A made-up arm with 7 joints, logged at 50 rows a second.
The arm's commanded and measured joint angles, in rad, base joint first. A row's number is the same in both.
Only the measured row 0 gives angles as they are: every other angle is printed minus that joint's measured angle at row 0.
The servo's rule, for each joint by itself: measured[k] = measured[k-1] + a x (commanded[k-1-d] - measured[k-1]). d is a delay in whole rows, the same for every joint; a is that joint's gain. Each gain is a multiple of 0.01, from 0.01 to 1. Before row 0 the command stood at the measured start. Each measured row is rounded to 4 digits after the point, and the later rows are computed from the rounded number. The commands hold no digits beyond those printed.
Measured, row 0:
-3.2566, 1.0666, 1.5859, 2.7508, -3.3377, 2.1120, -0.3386
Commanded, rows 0 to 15:
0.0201, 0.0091, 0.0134, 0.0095, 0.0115, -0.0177, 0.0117
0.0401, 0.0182, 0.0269, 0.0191, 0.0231, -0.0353, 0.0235
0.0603, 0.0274, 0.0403, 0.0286, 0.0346, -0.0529, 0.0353
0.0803, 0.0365, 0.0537, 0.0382, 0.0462, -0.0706, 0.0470
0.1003, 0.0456, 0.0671, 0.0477, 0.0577, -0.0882, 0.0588
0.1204, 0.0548, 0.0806, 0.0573, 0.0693, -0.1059, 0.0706
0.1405, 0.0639, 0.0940, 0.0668, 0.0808, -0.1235, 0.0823
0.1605, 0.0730, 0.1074, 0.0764, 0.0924, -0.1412, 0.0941
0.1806, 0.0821, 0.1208, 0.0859, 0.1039, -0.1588, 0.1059
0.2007, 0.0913, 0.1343, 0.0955, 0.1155, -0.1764, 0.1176
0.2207, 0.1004, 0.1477, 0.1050, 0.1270, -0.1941, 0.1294
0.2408, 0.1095, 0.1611, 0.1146, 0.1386, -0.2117, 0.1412
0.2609, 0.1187, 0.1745, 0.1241, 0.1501, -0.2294, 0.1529
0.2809, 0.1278, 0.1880, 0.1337, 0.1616, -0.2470, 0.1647
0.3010, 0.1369, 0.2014, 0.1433, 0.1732, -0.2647, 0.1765
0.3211, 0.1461, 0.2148, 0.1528, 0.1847, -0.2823, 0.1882
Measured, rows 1 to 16:
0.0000, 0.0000, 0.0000, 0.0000, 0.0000, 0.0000, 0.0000
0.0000, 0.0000, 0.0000, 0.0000, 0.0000, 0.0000, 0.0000
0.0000, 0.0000, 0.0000, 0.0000, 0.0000, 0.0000, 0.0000
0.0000, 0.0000, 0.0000, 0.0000, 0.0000, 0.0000, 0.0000
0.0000, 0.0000, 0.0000, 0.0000, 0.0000, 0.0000, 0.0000
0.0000, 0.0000, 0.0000, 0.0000, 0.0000, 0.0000, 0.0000
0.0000, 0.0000, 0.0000, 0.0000, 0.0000, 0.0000, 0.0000
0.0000, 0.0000, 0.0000, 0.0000, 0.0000, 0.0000, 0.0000
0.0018, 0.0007, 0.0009, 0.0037, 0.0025, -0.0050, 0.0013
0.0052, 0.0021, 0.0027, 0.0097, 0.0070, -0.0135, 0.0037
0.0102, 0.0041, 0.0053, 0.0171, 0.0131, -0.0245, 0.0072
0.0165, 0.0067, 0.0087, 0.0253, 0.0204, -0.0374, 0.0116
0.0240, 0.0098, 0.0128, 0.0340, 0.0286, -0.0516, 0.0168
0.0327, 0.0134, 0.0175, 0.0431, 0.0376, -0.0668, 0.0227
0.0424, 0.0174, 0.0229, 0.0523, 0.0471, -0.0827, 0.0293
0.0530, 0.0218, 0.0288, 0.0617, 0.0571, -0.0991, 0.0364
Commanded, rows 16 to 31:
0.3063, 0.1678, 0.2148, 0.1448, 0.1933, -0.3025, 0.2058
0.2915, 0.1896, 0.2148, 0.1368, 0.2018, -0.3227, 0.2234
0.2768, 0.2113, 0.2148, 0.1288, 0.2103, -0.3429, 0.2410
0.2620, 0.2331, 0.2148, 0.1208, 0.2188, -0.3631, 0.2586
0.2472, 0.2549, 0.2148, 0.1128, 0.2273, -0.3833, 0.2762
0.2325, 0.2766, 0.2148, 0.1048, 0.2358, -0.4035, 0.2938
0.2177, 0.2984, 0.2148, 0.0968, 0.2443, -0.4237, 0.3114
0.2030, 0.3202, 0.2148, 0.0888, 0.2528, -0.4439, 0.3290
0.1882, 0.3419, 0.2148, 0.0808, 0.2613, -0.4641, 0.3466
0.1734, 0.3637, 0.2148, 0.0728, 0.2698, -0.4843, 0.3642
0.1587, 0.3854, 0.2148, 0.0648, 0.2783, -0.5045, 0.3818
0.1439, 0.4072, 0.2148, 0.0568, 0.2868, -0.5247, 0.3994
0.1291, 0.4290, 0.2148, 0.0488, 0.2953, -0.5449, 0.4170
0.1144, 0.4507, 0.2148, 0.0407, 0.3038, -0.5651, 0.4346
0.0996, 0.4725, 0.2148, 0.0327, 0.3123, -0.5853, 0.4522
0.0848, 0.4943, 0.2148, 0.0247, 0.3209, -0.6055, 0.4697
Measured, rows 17 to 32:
0.0645, 0.0266, 0.0352, 0.0711, 0.0674, -0.1158, 0.0440
0.0768, 0.0318, 0.0421, 0.0806, 0.0780, -0.1328, 0.0521
0.0898, 0.0373, 0.0495, 0.0901, 0.0888, -0.1500, 0.0606
0.1034, 0.0431, 0.0573, 0.0997, 0.0998, -0.1673, 0.0695
0.1176, 0.0491, 0.0655, 0.1092, 0.1109, -0.1847, 0.0787
0.1323, 0.0554, 0.0741, 0.1188, 0.1221, -0.2021, 0.0882
0.1475, 0.0619, 0.0830, 0.1284, 0.1333, -0.2196, 0.0979
0.1631, 0.0686, 0.0922, 0.1379, 0.1446, -0.2372, 0.1078
0.1760, 0.0765, 0.1008, 0.1406, 0.1553, -0.2555, 0.1186
0.1864, 0.0855, 0.1088, 0.1391, 0.1655, -0.2743, 0.1301
0.1945, 0.0956, 0.1162, 0.1351, 0.1754, -0.2935, 0.1423
0.2006, 0.1066, 0.1231, 0.1295, 0.1849, -0.3130, 0.1551
0.2048, 0.1185, 0.1295, 0.1230, 0.1942, -0.3327, 0.1684
0.2073, 0.1311, 0.1355, 0.1159, 0.2034, -0.3525, 0.1822
0.2082, 0.1445, 0.1411, 0.1085, 0.2124, -0.3724, 0.1964
0.2077, 0.1586, 0.1463, 0.1008, 0.2213, -0.3924, 0.2110

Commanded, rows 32 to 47:
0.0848, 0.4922, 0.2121, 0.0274, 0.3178, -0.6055, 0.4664
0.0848, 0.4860, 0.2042, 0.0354, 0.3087, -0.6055, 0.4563
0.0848, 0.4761, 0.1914, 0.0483, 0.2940, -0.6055, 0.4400
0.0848, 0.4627, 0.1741, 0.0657, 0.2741, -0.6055, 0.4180
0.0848, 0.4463, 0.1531, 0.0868, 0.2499, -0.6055, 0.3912
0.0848, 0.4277, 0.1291, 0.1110, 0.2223, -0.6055, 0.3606
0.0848, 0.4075, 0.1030, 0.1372, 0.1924, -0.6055, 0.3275
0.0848, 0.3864, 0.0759, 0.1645, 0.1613, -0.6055, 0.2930
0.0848, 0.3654, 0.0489, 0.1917, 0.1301, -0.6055, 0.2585
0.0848, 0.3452, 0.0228, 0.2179, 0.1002, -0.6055, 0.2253
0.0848, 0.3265, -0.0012, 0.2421, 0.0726, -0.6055, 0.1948
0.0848, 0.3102, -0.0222, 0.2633, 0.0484, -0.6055, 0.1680
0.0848, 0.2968, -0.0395, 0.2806, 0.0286, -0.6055, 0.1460
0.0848, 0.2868, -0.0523, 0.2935, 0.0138, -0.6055, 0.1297
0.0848, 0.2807, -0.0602, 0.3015, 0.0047, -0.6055, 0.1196
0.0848, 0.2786, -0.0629, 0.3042, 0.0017, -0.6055, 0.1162
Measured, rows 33 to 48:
0.2059, 0.1733, 0.1511, 0.0930, 0.2301, -0.4125, 0.2259
0.2030, 0.1885, 0.1556, 0.0851, 0.2388, -0.4326, 0.2411
0.1990, 0.2043, 0.1597, 0.0772, 0.2475, -0.4527, 0.2566
0.1940, 0.2205, 0.1636, 0.0692, 0.2561, -0.4729, 0.2723
0.1882, 0.2372, 0.1672, 0.0612, 0.2647, -0.4931, 0.2882
0.1816, 0.2543, 0.1705, 0.0532, 0.2733, -0.5133, 0.3043
0.1742, 0.2718, 0.1736, 0.0452, 0.2819, -0.5335, 0.3206
0.1662, 0.2896, 0.1765, 0.0372, 0.2905, -0.5537, 0.3370
0.1589, 0.3058, 0.1790, 0.0334, 0.2965, -0.5682, 0.3512
0.1522, 0.3202, 0.1808, 0.0342, 0.2992, -0.5786, 0.3628
0.1461, 0.3327, 0.1815, 0.0397, 0.2981, -0.5861, 0.3713
0.1406, 0.3431, 0.1810, 0.0498, 0.2928, -0.5915, 0.3764
0.1356, 0.3514, 0.1790, 0.0642, 0.2834, -0.5954, 0.3780
0.1310, 0.3575, 0.1755, 0.0825, 0.2700, -0.5982, 0.3761
0.1268, 0.3615, 0.1704, 0.1038, 0.2529, -0.6002, 0.3708
0.1230, 0.3635, 0.1638, 0.1275, 0.2327, -0.6017, 0.3622

